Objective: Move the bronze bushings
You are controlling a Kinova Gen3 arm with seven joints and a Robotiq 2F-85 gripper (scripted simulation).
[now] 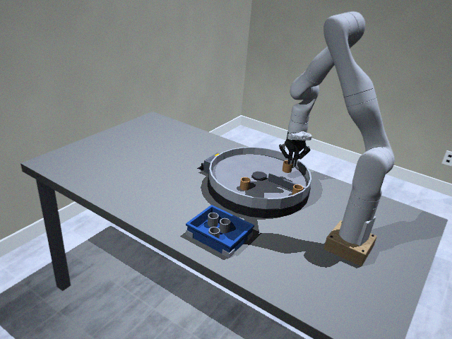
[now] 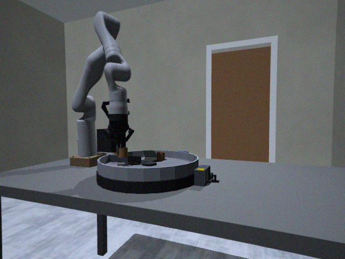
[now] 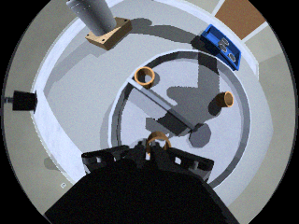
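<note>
Now: hand 90 mm to the right of the turntable disc, 90 mm short of it and 80 mm above it.
</note>
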